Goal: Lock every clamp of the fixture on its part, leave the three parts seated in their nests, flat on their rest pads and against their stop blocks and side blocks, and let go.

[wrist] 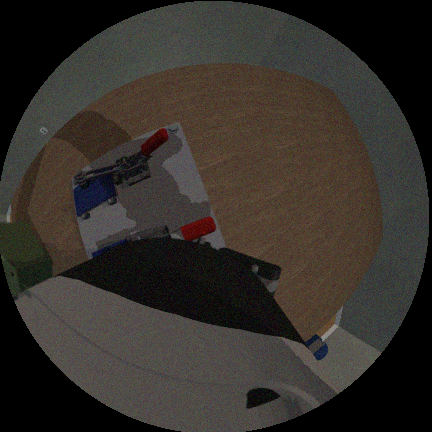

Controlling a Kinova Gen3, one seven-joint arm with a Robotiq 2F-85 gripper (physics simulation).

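Places are measured from the arm's base along level axes (x ahead, y left, z up), in metres.
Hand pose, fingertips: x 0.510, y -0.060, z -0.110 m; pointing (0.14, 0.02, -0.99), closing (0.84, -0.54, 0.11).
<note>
Each offset is from my fingertips to the centre of the thing. "spot": to the spot under its first point. Level surfaces: height alone.
The grey fixture plate @(spot: dx +0.036, dy +0.091, dz -0.020 m) (192, 173) lies on the wooden table @(dz -0.036 m) (289, 169), at the left of the wrist view. A toggle clamp with a red handle @(spot: dx +0.006, dy +0.125, dz +0.040 m) (154, 142) stretches its arm (100, 172) over a blue part @(dx -0.120, dy +0.145, dz -0.009 m) (93, 193) at the plate's far left. A second clamp's red handle @(dx +0.007, dy +0.020, dz +0.021 m) (198, 228) lies low near the plate's near edge, with a sliver of another blue part @(dx -0.122, dy +0.034, dz -0.004 m) (108, 247) beside it. My gripper (268, 275) is shut and empty, its dark body covering the plate's near end. It hangs apart from both visible clamps. A third clamp and part are hidden.
A green box (19, 254) stands at the far left edge. A small blue piece (319, 349) sits by the table's corner at lower right. The arm's pale grey body (141, 346) fills the lower view.
</note>
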